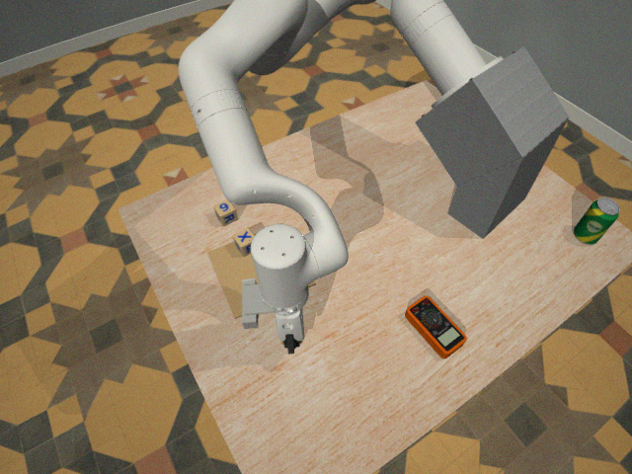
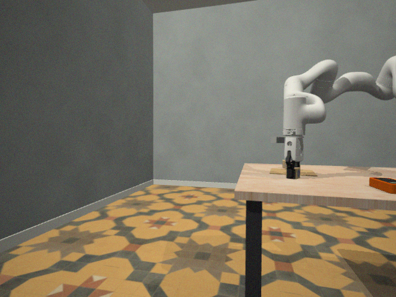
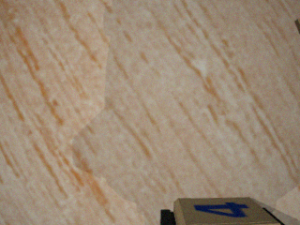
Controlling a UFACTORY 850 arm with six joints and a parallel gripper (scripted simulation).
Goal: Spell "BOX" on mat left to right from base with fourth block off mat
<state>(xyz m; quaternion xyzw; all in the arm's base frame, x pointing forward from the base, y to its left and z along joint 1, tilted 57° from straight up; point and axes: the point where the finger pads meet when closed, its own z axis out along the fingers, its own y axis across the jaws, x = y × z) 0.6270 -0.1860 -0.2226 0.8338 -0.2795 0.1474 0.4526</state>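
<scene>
Right now my hand is 5 cm past the tan mat, 18 cm to the left of it and 2 cm above it. Round my hand: X block: 7 cm behind, 25 cm to the right, 1 cm above; then B block: 4 cm behind, 11 cm to the right, 1 cm above; then O block: right at my hand.
</scene>
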